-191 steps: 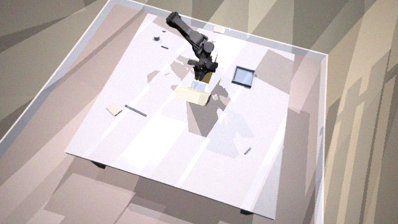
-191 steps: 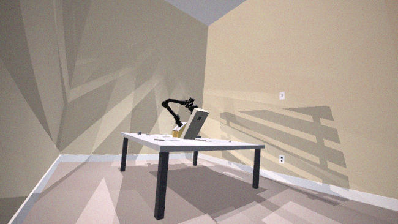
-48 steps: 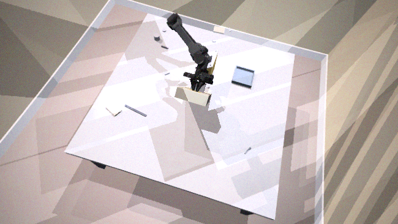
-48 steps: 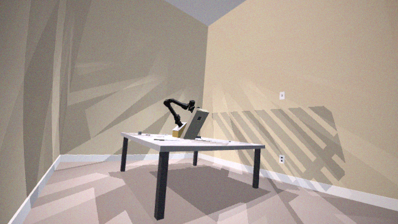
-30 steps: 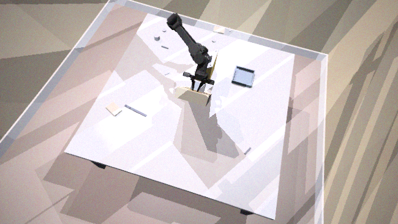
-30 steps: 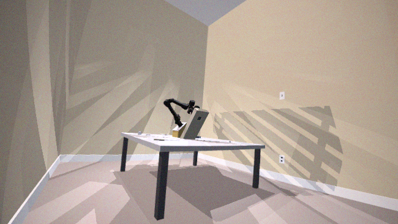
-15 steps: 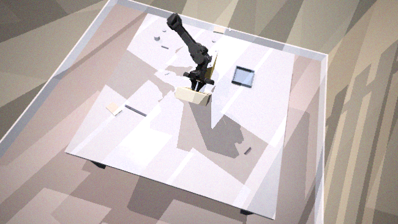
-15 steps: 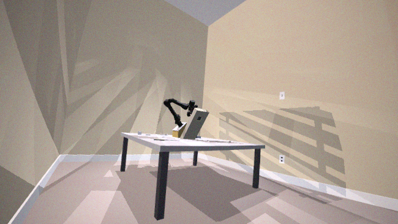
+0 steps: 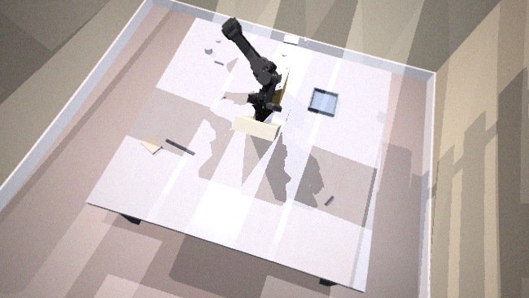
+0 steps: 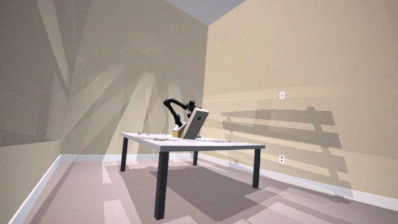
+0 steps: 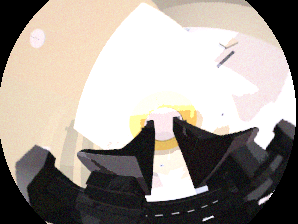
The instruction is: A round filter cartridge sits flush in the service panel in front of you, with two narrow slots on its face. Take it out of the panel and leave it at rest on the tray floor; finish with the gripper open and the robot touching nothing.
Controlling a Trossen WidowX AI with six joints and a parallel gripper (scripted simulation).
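Right now my gripper tip is 39 cm past the tray, 32 cm to the right of it and 27 cm above it. Round my gripper tip: filter cartridge: 1 cm below, 1 cm ahead.
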